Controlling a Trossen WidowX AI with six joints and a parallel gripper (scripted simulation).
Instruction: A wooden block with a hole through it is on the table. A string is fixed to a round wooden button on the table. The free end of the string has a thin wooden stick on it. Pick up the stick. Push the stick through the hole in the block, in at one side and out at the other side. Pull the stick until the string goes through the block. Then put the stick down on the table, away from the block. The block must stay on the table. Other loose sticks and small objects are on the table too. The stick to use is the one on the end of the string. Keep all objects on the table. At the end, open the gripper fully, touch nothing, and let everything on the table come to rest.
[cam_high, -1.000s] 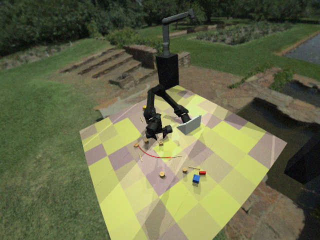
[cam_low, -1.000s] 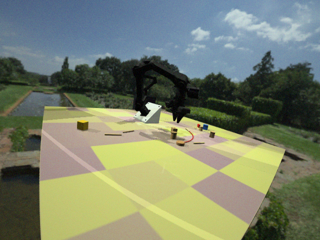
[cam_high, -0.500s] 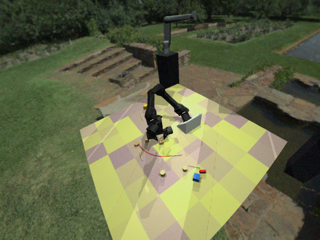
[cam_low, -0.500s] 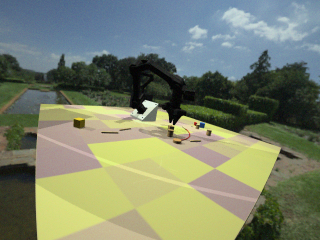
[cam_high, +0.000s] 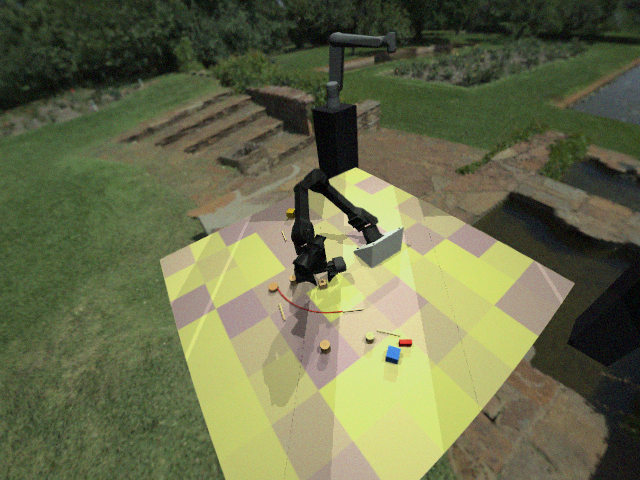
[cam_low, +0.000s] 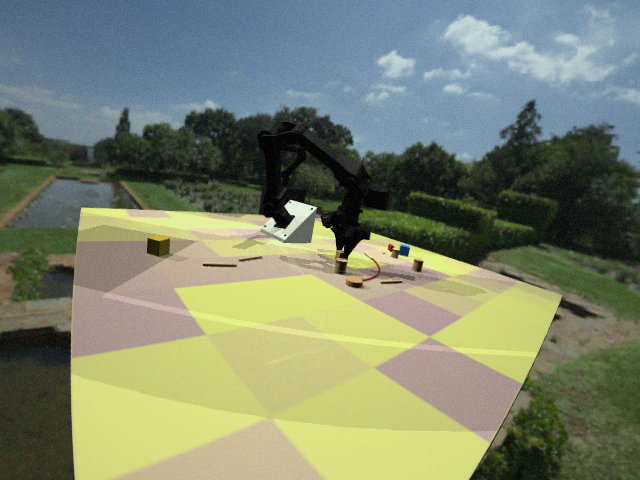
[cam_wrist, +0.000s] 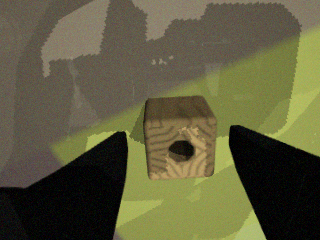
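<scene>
My gripper tip is right at the wooden block. Round my gripper tip: round wooden button (150 mm ahead, 140 mm to the right, 10 mm below); then blue cube (40 mm ahead, 370 mm to the left); then wooden cylinder (70 mm ahead, 100 mm to the right).
</scene>
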